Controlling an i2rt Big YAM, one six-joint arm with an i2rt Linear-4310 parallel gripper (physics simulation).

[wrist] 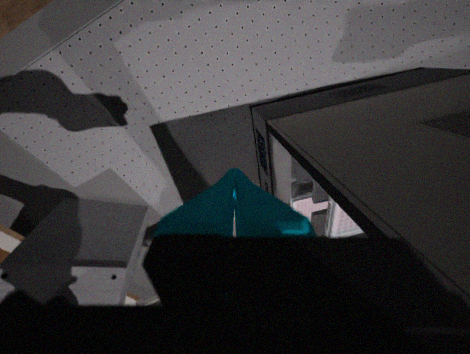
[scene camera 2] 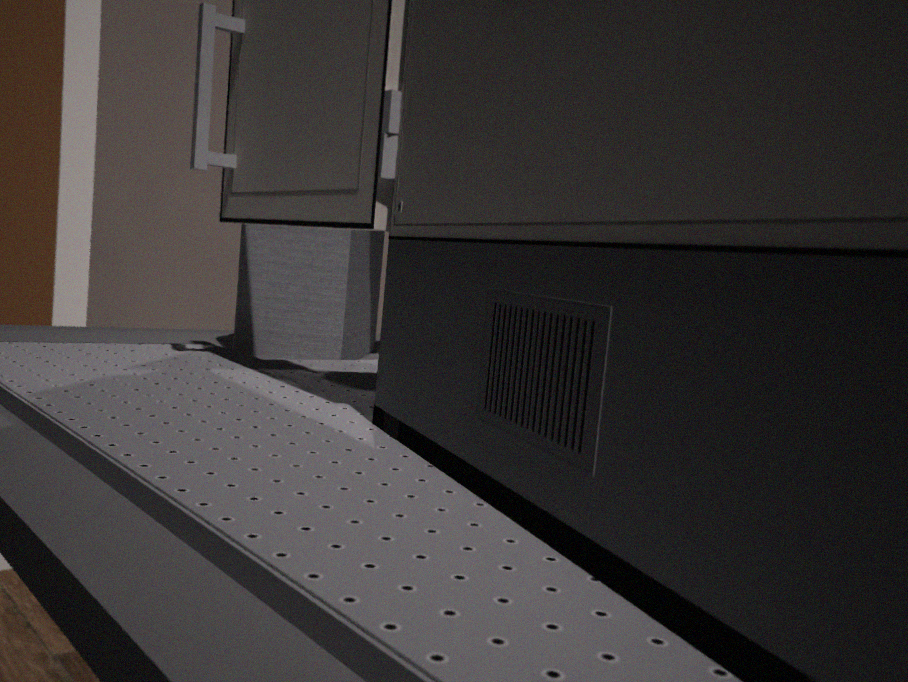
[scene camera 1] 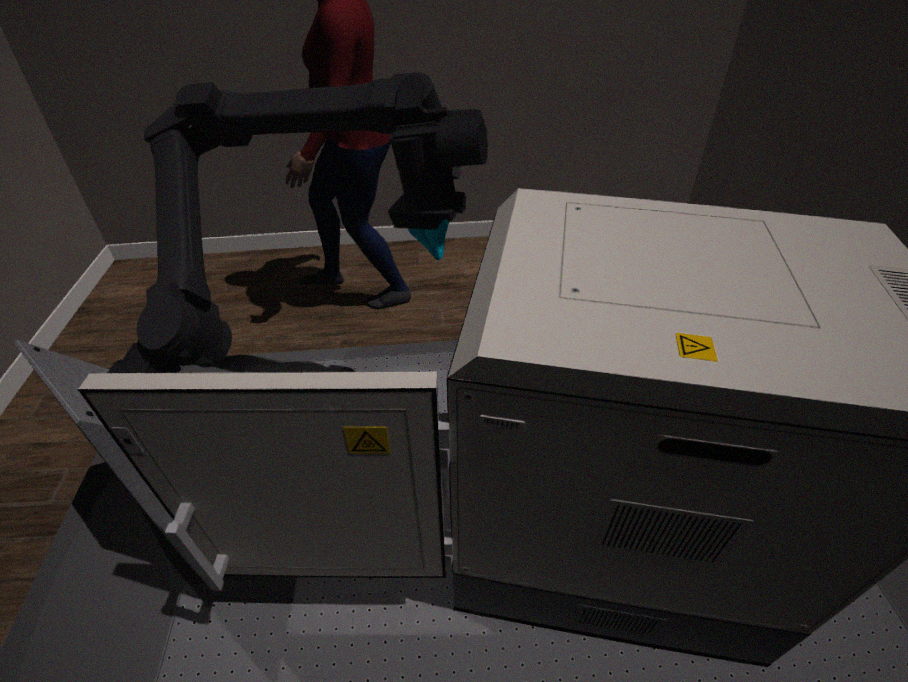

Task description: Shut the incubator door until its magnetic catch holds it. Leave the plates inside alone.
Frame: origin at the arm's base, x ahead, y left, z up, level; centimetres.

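Seen in the pictures: gripper, fingertip midpoint: [wrist: 234, 176] [scene camera 1: 439, 258].
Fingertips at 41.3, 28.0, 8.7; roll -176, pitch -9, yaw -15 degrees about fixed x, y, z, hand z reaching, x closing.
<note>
Offsets run from my fingertips to a thing's middle, as dx, dy, dz. "*": to the spot under its first point. Level surfaces: height alone.
The incubator [scene camera 1: 660, 293] [scene camera 2: 623, 132] [wrist: 380, 150] is a large pale box. Its door [scene camera 1: 286, 484] [scene camera 2: 300, 110] stands wide open, swung out to the left of the box in scene camera 1. The bar handle {* -22.3, -45.9, -10.4} [scene camera 1: 192, 546] [scene camera 2: 203, 95] is near the door's free edge. My gripper [scene camera 1: 438, 256] [wrist: 234, 176] has teal fingertips, shut and empty. It hangs in the air behind the open door, left of the box in scene camera 1, apart from both. In the wrist view, pinkish plates {+16.6, -29.4, -20.8} [wrist: 309, 206] show inside the opening at the right, partly hidden by the black gripper body.
A grey metal block [scene camera 2: 300, 286] stands below and behind the door. A grey angular piece [scene camera 1: 66, 381] shows beyond the door's free edge. The perforated bench top {dz -39.5} [scene camera 1: 352, 631] [scene camera 2: 278, 469] [wrist: 210, 55] carries the incubator. A person [scene camera 1: 356, 168] in red walks behind the arm.
</note>
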